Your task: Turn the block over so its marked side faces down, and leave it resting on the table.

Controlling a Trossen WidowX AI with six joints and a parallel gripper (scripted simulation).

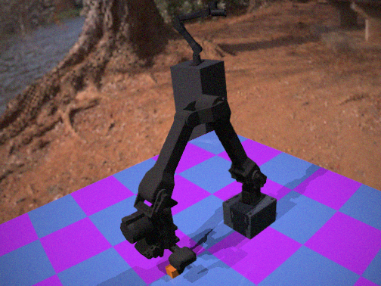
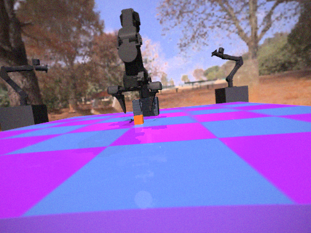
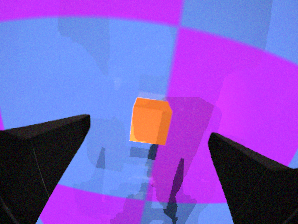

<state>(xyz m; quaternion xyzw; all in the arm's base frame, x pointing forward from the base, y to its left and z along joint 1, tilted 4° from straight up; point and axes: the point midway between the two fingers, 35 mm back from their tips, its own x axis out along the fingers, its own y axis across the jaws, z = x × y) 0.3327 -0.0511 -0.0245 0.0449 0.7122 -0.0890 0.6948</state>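
My gripper tip is now 1 cm past the orange block and 3 cm above it.
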